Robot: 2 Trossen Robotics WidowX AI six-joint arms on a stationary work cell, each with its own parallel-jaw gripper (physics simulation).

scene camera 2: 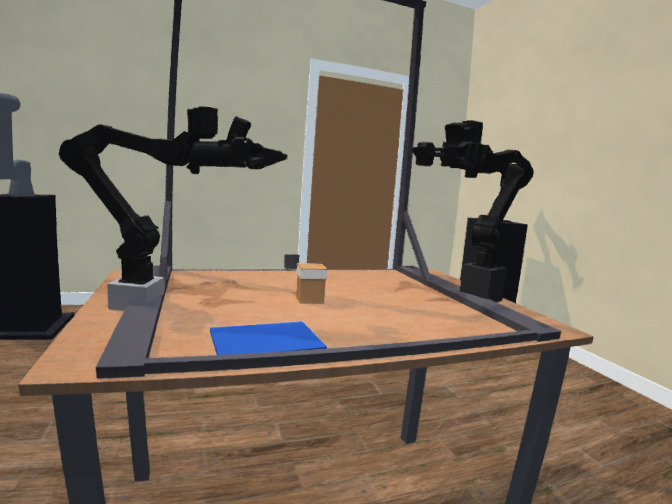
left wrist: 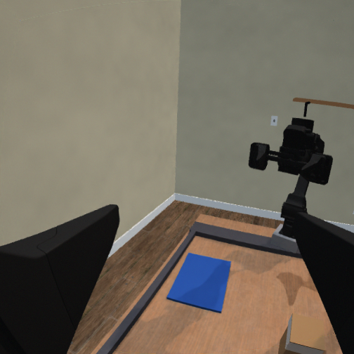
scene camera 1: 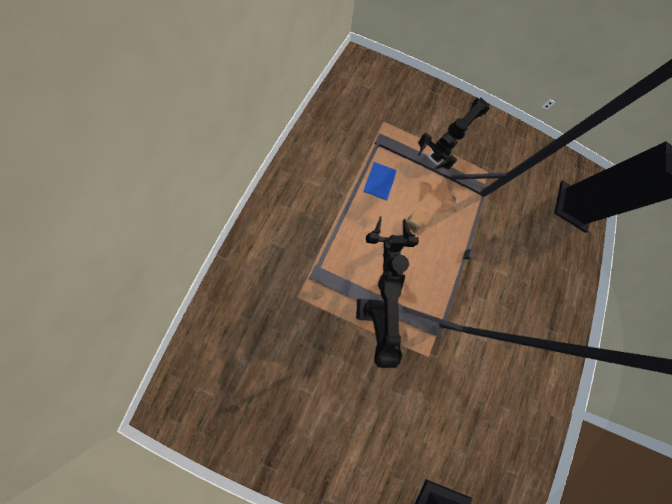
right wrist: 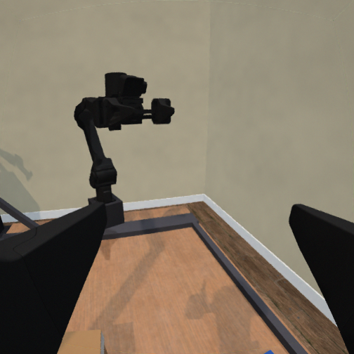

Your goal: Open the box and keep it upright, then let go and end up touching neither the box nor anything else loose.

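Where they show: left gripper, fingertip midpoint: [scene camera 2: 427, 149] [scene camera 1: 392, 217]; right gripper, fingertip midpoint: [scene camera 2: 284, 155] [scene camera 1: 427, 161]; left arm's base at its link origin: [scene camera 2: 485, 265] [scene camera 1: 370, 310]; right arm's base at its link origin: [scene camera 2: 136, 280] [scene camera 1: 437, 156].
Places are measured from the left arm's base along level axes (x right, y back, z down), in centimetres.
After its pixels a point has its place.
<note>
A small tan box [scene camera 1: 416, 221] [scene camera 2: 311, 290] [left wrist: 306, 332] [right wrist: 82, 342] stands upright on the table, with a white band below its flat tan top. The top looks closed. My left gripper [scene camera 1: 391, 219] @[x 0.0, y -35.2, z -31.6 cm] [scene camera 2: 415, 150] @[x 0.0, y -35.2, z -31.6 cm] [left wrist: 208, 218] is open, with no thing between its fingers. It hangs well above the table, to the right of the box in scene camera 2. My right gripper [scene camera 1: 428, 160] @[x 16.7, y -64.6, z -27.2 cm] [scene camera 2: 284, 156] @[x 16.7, y -64.6, z -27.2 cm] [right wrist: 200, 213] is open and empty too, high above the table and to the left of the box in scene camera 2. Neither gripper touches the box.
A flat blue mat [scene camera 1: 379, 181] @[x 4.8, y -73.3, z 10.1 cm] [scene camera 2: 267, 337] @[x 5.1, y -73.9, z 10.0 cm] [left wrist: 201, 283] lies near the table's front edge in scene camera 2. A dark frame rail [scene camera 2: 336, 351] @[x -9.3, y -67.6, z 8.8 cm] [right wrist: 240, 285] runs along the table's border. Dark frame posts [scene camera 2: 173, 108] @[x 69.6, y -74.0, z -42.1 cm] [scene camera 2: 415, 108] @[x 39.5, y 6.0, z -52.0 cm] rise at the back.
</note>
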